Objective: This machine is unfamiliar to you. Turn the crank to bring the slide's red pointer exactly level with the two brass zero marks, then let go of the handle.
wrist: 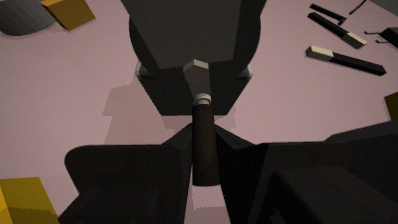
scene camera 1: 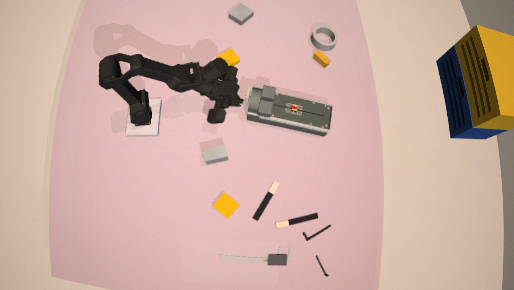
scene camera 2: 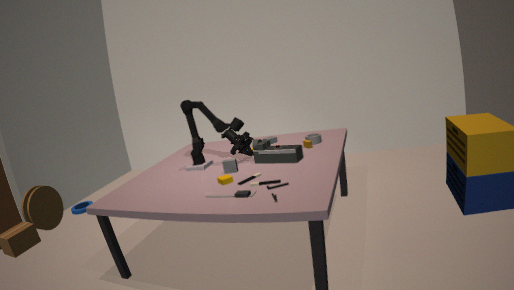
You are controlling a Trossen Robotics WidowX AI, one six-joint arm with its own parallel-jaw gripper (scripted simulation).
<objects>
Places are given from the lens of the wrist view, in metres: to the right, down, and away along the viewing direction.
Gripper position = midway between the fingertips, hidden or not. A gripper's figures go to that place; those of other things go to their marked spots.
my gripper (wrist: 201, 127): 0.00, 0.01, 0.11
dark crank handle (wrist: 205, 171): 0.00, 0.03, 0.06
</objects>
